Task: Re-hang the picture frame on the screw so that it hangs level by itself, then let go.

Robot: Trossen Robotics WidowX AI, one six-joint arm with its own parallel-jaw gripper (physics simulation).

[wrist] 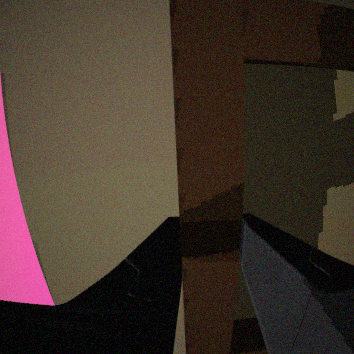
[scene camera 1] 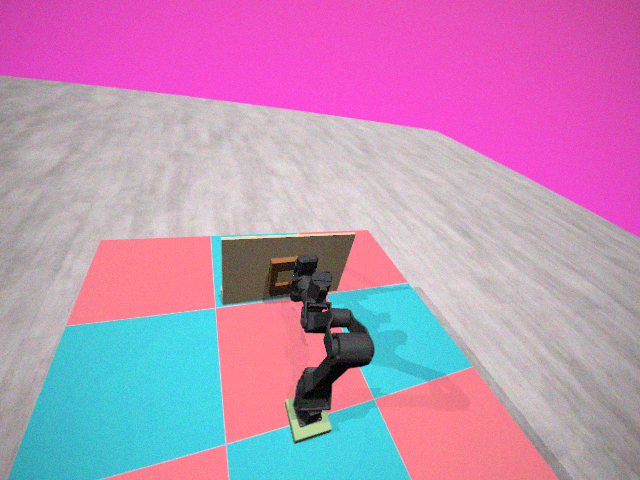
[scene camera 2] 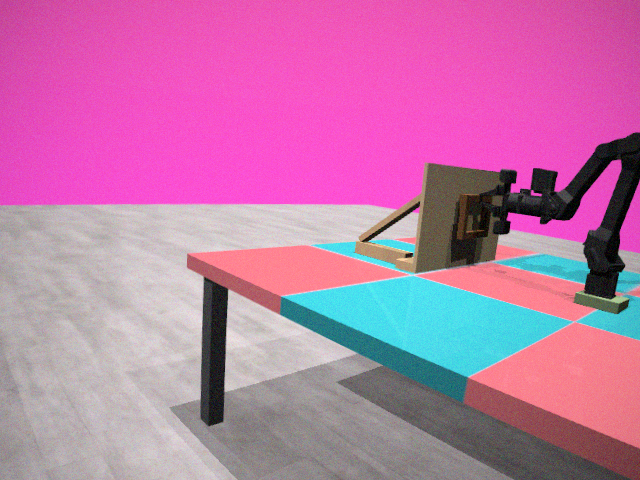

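Seen in the pictures: gripper, fingertip midpoint: [wrist: 208, 226] [scene camera 1: 296, 261] [scene camera 2: 479, 198]; arm's base, origin of the base link: [scene camera 1: 307, 411] [scene camera 2: 600, 294].
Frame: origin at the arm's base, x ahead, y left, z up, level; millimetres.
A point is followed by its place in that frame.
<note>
The brown picture frame [scene camera 1: 273, 276] {x 390, y 4, z 137 mm} [scene camera 2: 463, 219] {x 394, y 13, z 126 mm} [wrist: 210, 115] {x 388, y -111, z 188 mm} is upright at the front face of the upright board [scene camera 1: 242, 268] {x 433, y 101, z 150 mm} [scene camera 2: 433, 222] {x 434, y 110, z 114 mm} [wrist: 90, 125] {x 423, y -106, z 232 mm}. It looks about level. My gripper [scene camera 1: 296, 283] [scene camera 2: 487, 202] {x 396, y -72, z 188 mm} [wrist: 208, 226] {x 396, y -72, z 188 mm} is shut on one side bar of the frame, with a finger on each side of the bar in the wrist view. In scene camera 1 the arm hides the right part of the frame. The screw does not show in these views, and I cannot tell whether the frame rests on it.
The board stands on the red and cyan checkered table [scene camera 1: 139, 361] {x 279, y 417, z -25 mm} [scene camera 2: 361, 268] {x 546, y 265, z -25 mm}, with a slanted wooden brace [scene camera 2: 390, 222] {x 580, y 110, z 91 mm} and a foot [scene camera 2: 379, 251] {x 604, y 116, z -1 mm} behind it. The arm's green base plate [scene camera 1: 311, 432] {x -51, y 7, z 0 mm} [scene camera 2: 599, 301] {x -12, y 51, z -6 mm} is on the table in front of the board.
</note>
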